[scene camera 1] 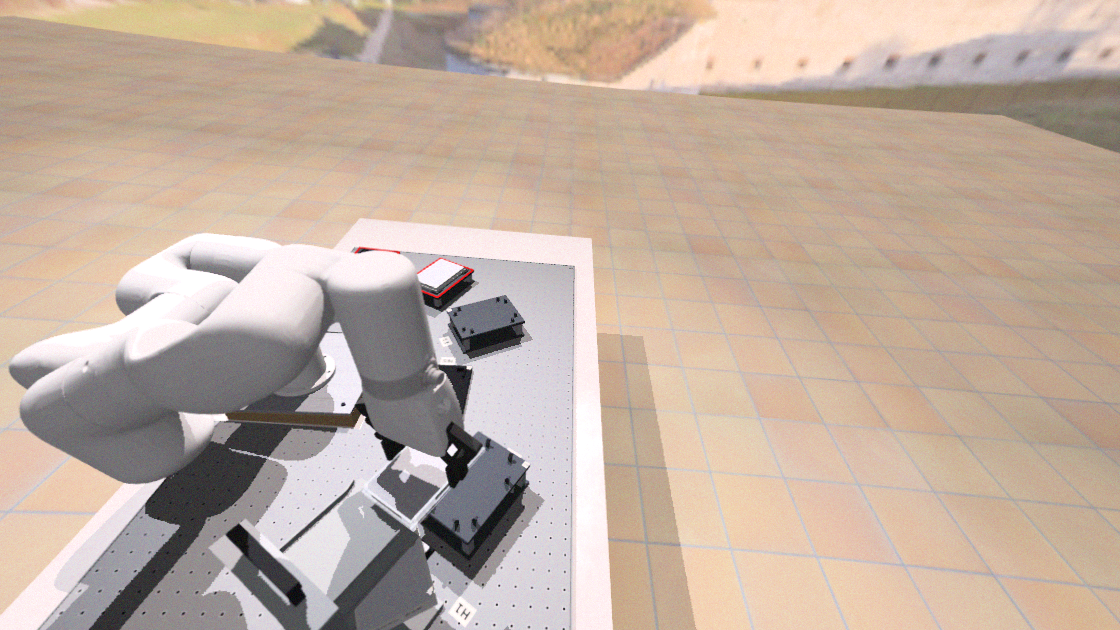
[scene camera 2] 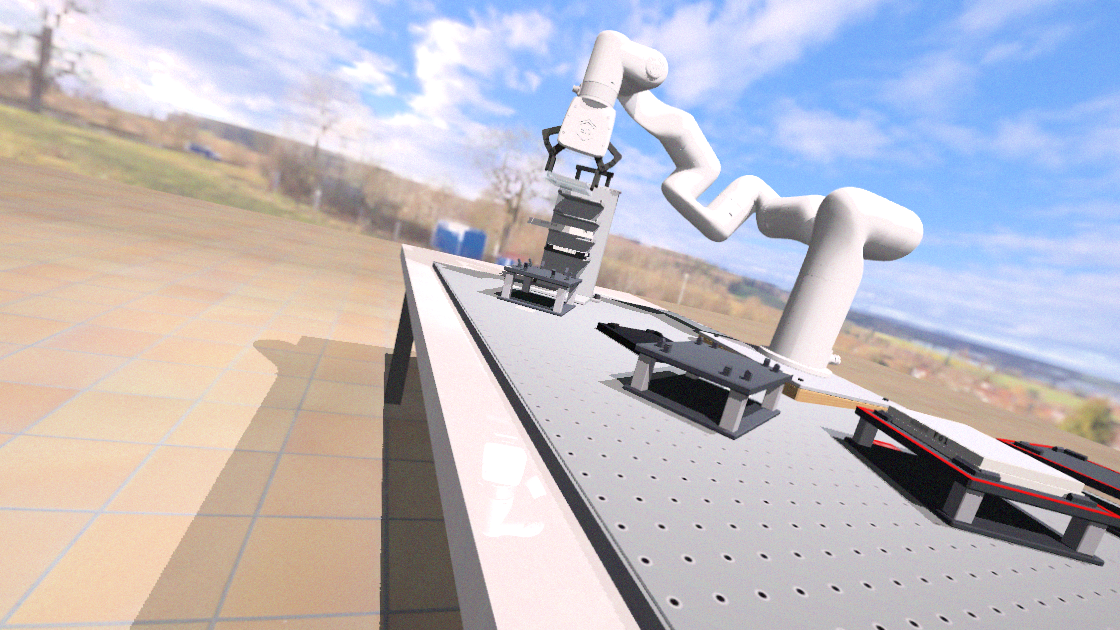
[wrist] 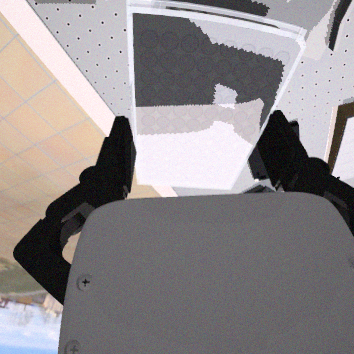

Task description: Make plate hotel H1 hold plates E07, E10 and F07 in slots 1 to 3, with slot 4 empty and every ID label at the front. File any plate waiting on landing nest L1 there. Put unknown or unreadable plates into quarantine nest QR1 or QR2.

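Pixels of known places: gripper, between the fingertips: [scene camera 1: 427, 464] [scene camera 2: 569, 183] [wrist: 197, 129]; arm's base, origin of its link: [scene camera 1: 303, 375] [scene camera 2: 792, 363].
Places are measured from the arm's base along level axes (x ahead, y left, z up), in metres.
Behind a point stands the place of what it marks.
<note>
My gripper [scene camera 1: 422, 467] {y -0.350, x 0.357, z 0.223 m} [scene camera 2: 578, 176] {y -0.350, x 0.357, z 0.223 m} [wrist: 197, 129] {y -0.350, x 0.357, z 0.223 m} is shut on a clear-lidded plate [scene camera 1: 405, 489] {y -0.386, x 0.339, z 0.227 m} [scene camera 2: 567, 184] {y -0.295, x 0.384, z 0.213 m} [wrist: 200, 65] {y -0.390, x 0.339, z 0.227 m}, with a finger at each side. In the scene camera 2 view the plate is near the top level of plate hotel H1 [scene camera 1: 356, 540] {y -0.435, x 0.295, z 0.205 m} [scene camera 2: 608, 235] {y -0.443, x 0.189, z 0.144 m}, beside its upper end. The hotel has several levels; a pale slab [scene camera 2: 548, 224] {y -0.415, x 0.356, z 0.132 m} sticks out at mid-height. No ID label is readable on the held plate. A white plate [scene camera 1: 442, 272] {y 0.371, x 0.224, z 0.035 m} [scene camera 2: 986, 448] {y 0.389, x 0.236, z 0.035 m} lies on a red-rimmed nest [scene camera 1: 458, 285] {y 0.382, x 0.263, z -0.014 m} [scene camera 2: 964, 501] {y 0.413, x 0.298, z 0.001 m}; its label is hard to read.
A dark raised nest [scene camera 1: 481, 489] {y -0.278, x 0.411, z 0.041 m} [scene camera 2: 540, 274] {y -0.211, x 0.427, z 0.041 m} stands close to the hotel, below the gripper. Another dark nest [scene camera 1: 485, 317] {y 0.187, x 0.364, z 0.030 m} [scene camera 2: 708, 364] {y 0.224, x 0.403, z 0.031 m} stands farther along the perforated table. A second red-edged nest [scene camera 1: 378, 250] {y 0.490, x 0.014, z 0.020 m} [scene camera 2: 1084, 470] {y 0.397, x 0.032, z 0.021 m} is partly visible. A low dark fixture [scene camera 2: 630, 335] {y -0.043, x 0.321, z -0.007 m} lies beside the middle nest.
</note>
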